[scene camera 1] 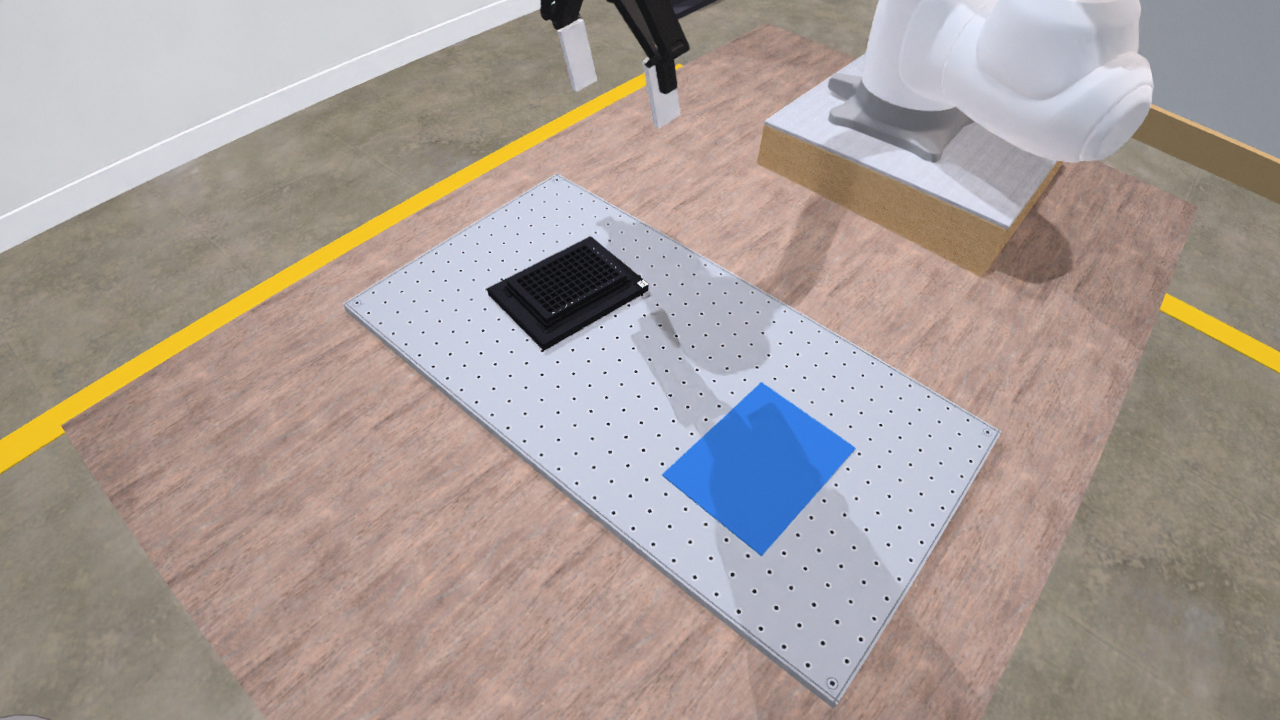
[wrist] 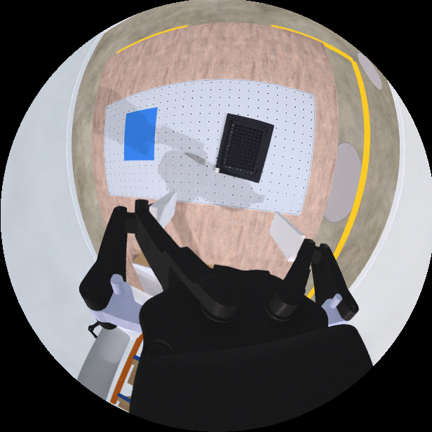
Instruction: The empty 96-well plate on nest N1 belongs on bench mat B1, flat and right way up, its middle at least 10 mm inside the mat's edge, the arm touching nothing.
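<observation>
The black 96-well plate sits flat, wells up, on the black nest N1 on the perforated board. The blue bench mat B1 lies flat on the same board, apart from the nest, with nothing on it but shadow. My gripper is open and empty. It hangs high above the table, on the robot-base side of the nest, and its two pale fingertips stand wide apart. It touches neither plate nor mat.
The perforated board lies on the wood-look surface. The white robot base stands on a wooden plinth at the back right in the scene view. The arm's shadow falls across the board and mat.
</observation>
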